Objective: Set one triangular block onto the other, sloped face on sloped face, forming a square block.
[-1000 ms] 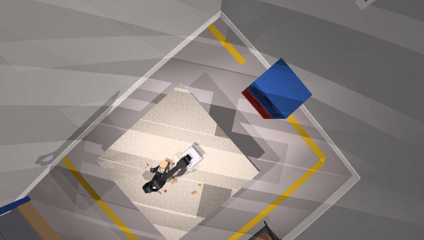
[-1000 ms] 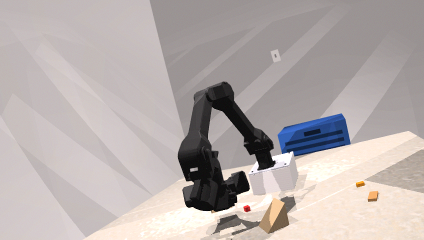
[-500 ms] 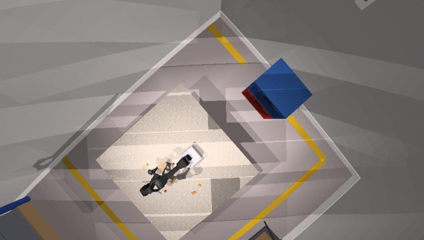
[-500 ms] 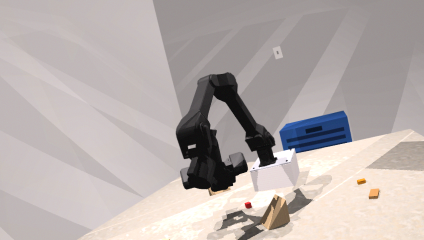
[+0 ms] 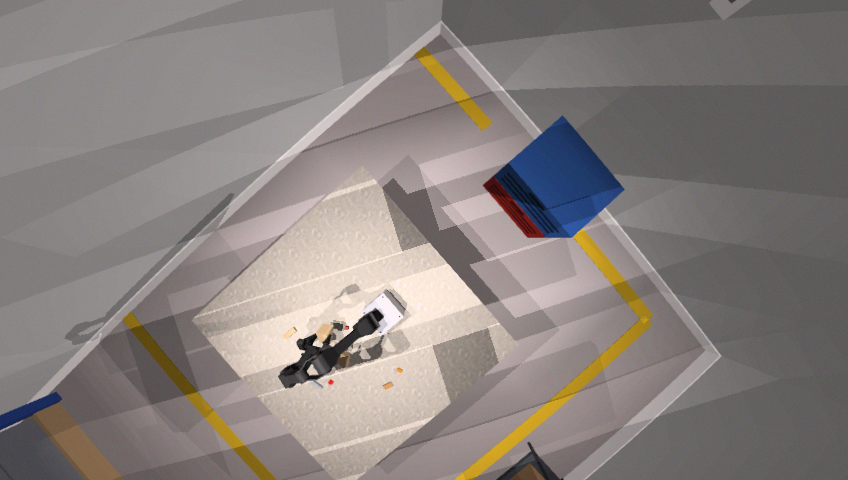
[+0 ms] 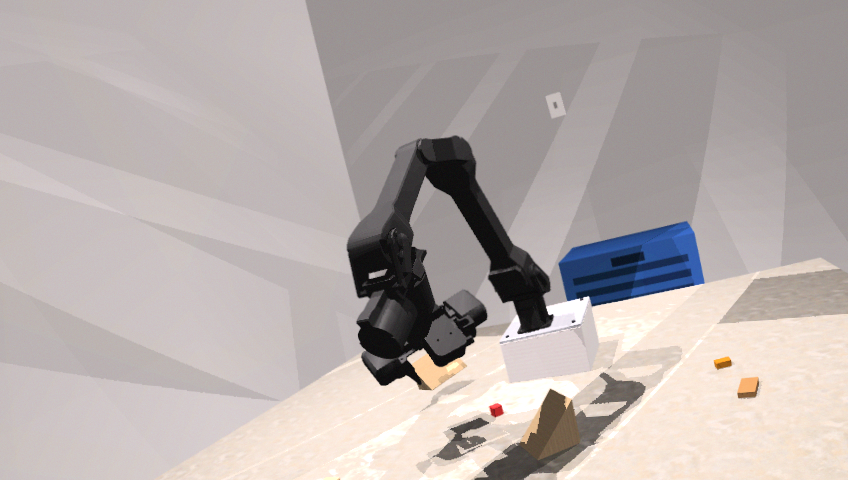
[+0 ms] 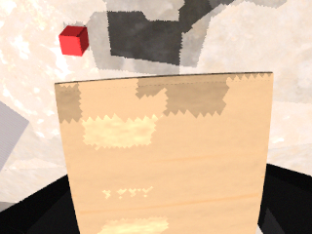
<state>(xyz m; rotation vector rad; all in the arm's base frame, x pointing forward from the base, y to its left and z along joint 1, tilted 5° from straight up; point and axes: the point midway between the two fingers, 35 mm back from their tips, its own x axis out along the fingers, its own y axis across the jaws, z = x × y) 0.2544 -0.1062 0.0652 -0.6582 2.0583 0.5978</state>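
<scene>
My gripper tip is 10 mm below the lighter block. From my gripper tip the other things lie so: red cube: 100 mm below, 60 mm to the left, 50 mm behind.
</scene>
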